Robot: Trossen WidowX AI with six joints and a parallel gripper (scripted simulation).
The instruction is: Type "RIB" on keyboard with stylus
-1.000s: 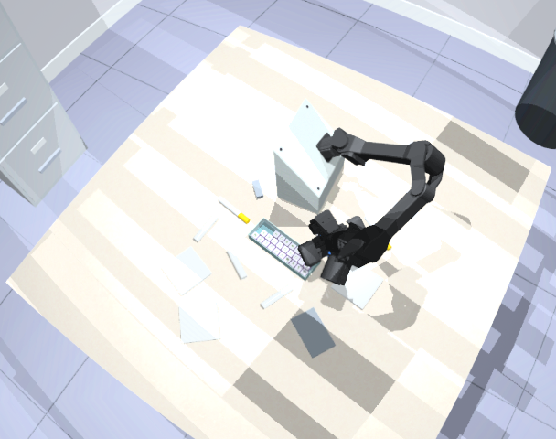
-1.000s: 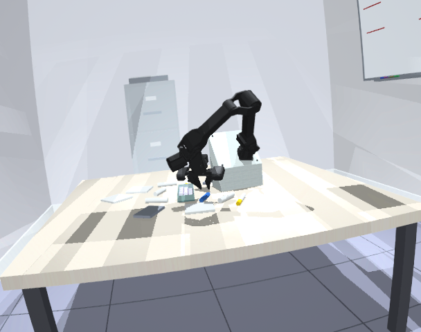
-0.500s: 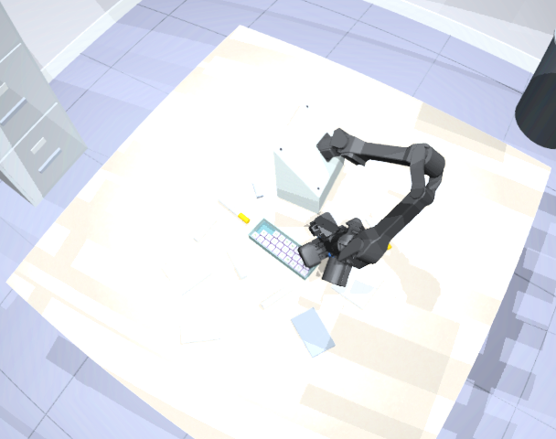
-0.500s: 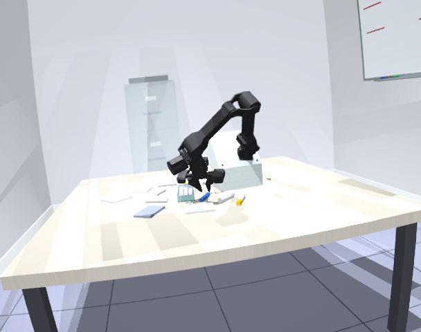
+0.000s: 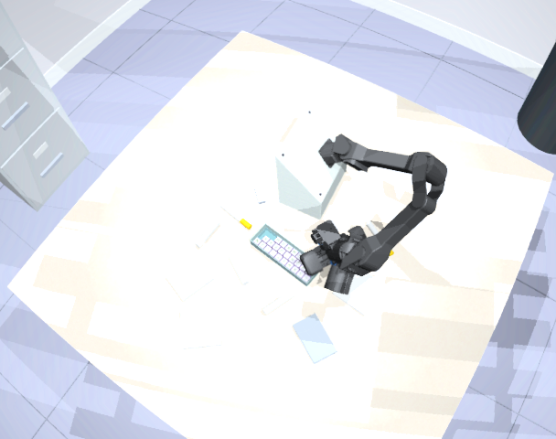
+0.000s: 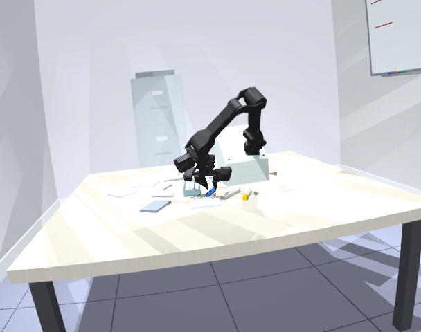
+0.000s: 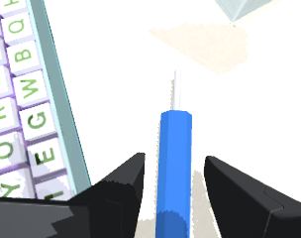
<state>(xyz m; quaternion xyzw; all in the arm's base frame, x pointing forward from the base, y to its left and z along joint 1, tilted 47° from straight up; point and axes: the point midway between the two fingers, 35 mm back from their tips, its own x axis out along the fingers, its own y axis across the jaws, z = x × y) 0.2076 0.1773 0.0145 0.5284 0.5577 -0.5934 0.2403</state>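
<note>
Right now my gripper tip is 1 cm past the blue stylus, 1 cm to the left of it and 1 cm above it. From my gripper tip the other things lie so: small grey block: 5 cm behind, 26 cm to the right, 1 cm below.
</note>
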